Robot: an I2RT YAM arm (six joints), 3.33 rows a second.
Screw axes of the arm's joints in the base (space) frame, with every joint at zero. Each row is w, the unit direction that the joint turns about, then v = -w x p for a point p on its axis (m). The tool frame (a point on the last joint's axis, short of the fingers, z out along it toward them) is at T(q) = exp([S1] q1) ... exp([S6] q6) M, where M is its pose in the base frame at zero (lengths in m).
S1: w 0 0 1 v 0.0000 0.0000 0.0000
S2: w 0 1 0 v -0.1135 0.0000 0.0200
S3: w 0 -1 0 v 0.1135 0.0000 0.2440
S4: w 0 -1 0 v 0.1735 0.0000 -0.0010
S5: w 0 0 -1 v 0.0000 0.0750 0.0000
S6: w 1 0 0 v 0.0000 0.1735 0.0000
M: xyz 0.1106 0.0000 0.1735 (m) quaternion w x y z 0.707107 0 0.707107 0
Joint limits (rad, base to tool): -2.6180..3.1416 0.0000..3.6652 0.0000..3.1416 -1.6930..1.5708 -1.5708..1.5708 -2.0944..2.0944
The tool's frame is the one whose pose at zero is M.
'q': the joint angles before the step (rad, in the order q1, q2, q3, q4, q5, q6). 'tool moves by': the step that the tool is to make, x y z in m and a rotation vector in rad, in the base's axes. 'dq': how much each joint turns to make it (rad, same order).
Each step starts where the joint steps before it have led.
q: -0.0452 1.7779 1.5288 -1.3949 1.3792 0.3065
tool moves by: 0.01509 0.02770 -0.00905 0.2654 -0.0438 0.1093
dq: 0.0759 0.0003 0.0000 0.1446 -0.2659 -0.1068
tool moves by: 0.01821 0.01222 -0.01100 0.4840 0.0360 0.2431
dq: -0.0011 0.0001 0.0000 0.1725 -0.5206 -0.2488
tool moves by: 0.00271 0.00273 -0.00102 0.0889 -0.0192 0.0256
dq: -0.0004 -0.0001 0.0000 0.0236 -0.0920 -0.0034
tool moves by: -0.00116 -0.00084 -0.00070 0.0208 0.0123 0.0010
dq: -0.0042 0.0000 0.0000 -0.0119 -0.0218 0.0005
